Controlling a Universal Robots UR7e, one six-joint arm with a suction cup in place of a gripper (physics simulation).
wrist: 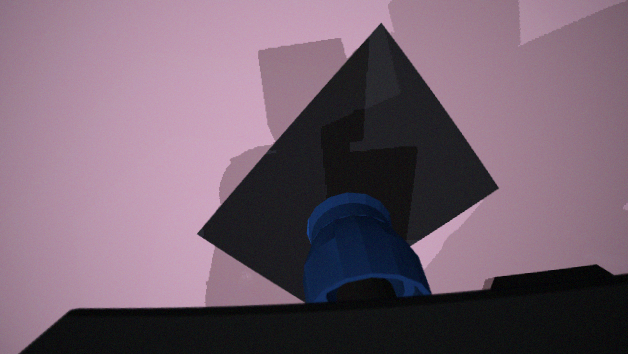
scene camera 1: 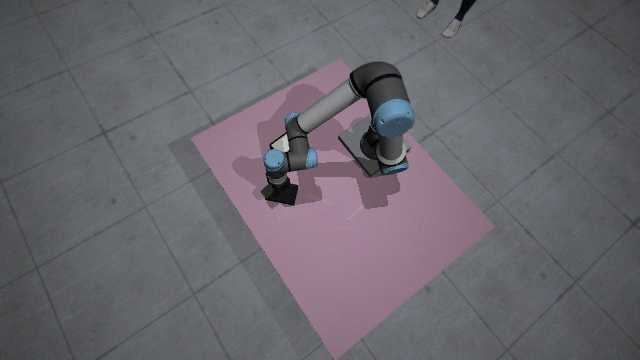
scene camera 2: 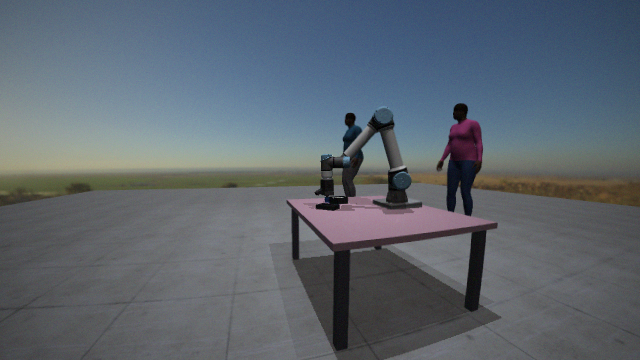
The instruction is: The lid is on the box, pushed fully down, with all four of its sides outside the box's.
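Seen in the pictures: end effector, tool point: (wrist: pixel 349 230) (scene camera 2: pixel 327 202); arm's base, origin of the base link: (scene camera 2: pixel 396 201).
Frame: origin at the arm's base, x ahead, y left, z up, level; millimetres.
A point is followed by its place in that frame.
Note:
The lid (scene camera 1: pixel 288 196) @[y -32, x 485, z -9 mm] (scene camera 2: pixel 327 206) @[y -23, x 515, z -13 mm] (wrist: pixel 290 200) @[y -47, x 505, z -9 mm] is a dark, flat rectangle lying on the table with its smooth face up, apart from the box. The box (scene camera 1: pixel 281 144) @[y -260, x 366, z 4 mm] (scene camera 2: pixel 340 200) @[y -210, x 347, z -9 mm] is black with a pale inside and stands open side up. In scene camera 1 the arm partly hides it; a dark edge at the lower right of the wrist view appears to be part of the box (wrist: pixel 552 278) @[y -245, x 409, z -28 mm]. My blue suction cup (scene camera 2: pixel 327 199) (wrist: pixel 350 215) is over the lid, very low. Its suction is off, and I cannot tell whether it touches. The arm hides the cup in scene camera 1.
The pink table (scene camera 1: pixel 375 260) @[y 412, x 345, z -36 mm] (scene camera 2: pixel 400 222) @[y 414, x 276, z -35 mm] carries the arm's grey base plate (scene camera 1: pixel 356 150) @[y -34, x 91, z -5 mm] (scene camera 2: pixel 410 204) @[y 106, x -35, z -10 mm]. The lid lies near the table's left edge in scene camera 1. Two people (scene camera 2: pixel 465 142) (scene camera 2: pixel 351 137) stand beyond the table. Arm shadows cross the table and lid.

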